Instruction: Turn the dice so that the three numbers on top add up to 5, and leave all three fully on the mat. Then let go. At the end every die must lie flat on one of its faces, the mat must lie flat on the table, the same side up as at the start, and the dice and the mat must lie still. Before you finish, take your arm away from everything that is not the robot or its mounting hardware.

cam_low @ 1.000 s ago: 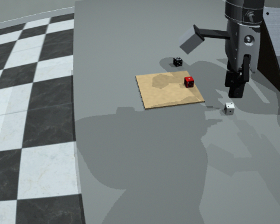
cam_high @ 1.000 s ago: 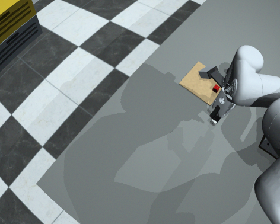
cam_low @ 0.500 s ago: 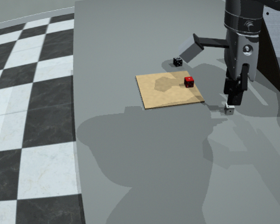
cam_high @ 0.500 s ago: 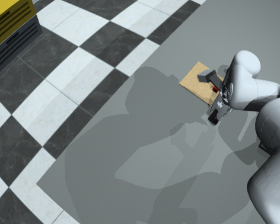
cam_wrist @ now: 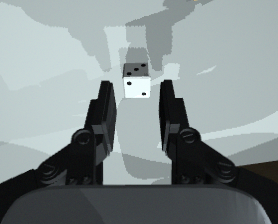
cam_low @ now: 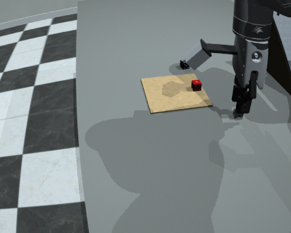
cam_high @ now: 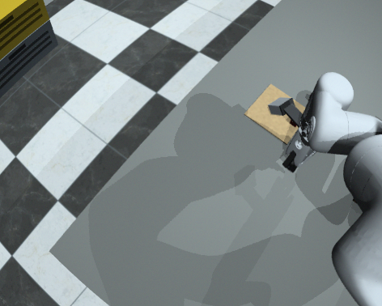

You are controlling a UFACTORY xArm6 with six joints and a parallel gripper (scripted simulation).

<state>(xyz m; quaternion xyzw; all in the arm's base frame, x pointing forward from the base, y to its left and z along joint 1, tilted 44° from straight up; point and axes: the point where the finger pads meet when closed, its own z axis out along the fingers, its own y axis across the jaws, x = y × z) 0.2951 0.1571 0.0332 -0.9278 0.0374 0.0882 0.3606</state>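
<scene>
Now: the white die 4 cm below my hand. The rest, counted from my hand: red die: 11 cm to the right, 7 cm ahead, 3 cm below; then tan mat: 13 cm ahead, 11 cm to the right, 4 cm below; then black die: 22 cm to the right, 8 cm ahead, 4 cm below.
</scene>
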